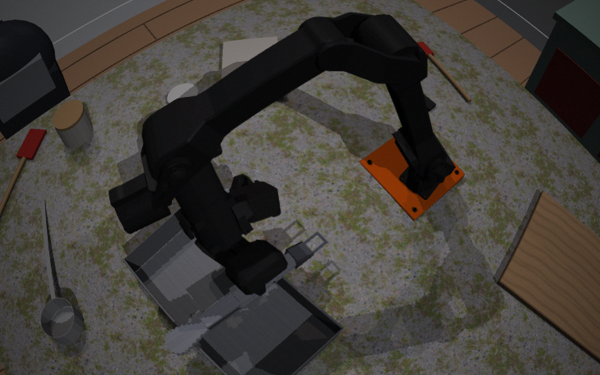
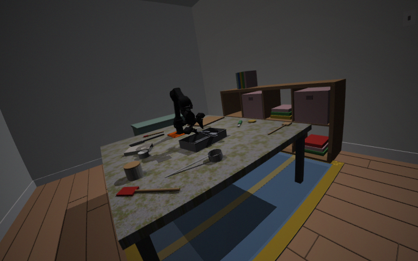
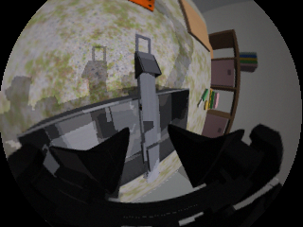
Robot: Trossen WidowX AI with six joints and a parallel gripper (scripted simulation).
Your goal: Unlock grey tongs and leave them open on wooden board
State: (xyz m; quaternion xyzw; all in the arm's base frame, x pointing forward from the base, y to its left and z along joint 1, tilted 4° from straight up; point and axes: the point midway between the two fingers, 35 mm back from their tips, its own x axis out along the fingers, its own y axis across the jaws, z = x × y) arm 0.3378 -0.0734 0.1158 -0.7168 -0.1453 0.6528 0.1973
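Now: the roasting tin 4 cm ahead of my gripper tip, 2 cm to the right of it and 4 cm below it. The rest, counted from my gripper tip: lidded canister 5 cm ahead, 53 cm to the right, 4 cm below; white cylinder 17 cm behind, 38 cm to the right, 5 cm below; pale block 32 cm behind, 35 cm to the right, 6 cm below.
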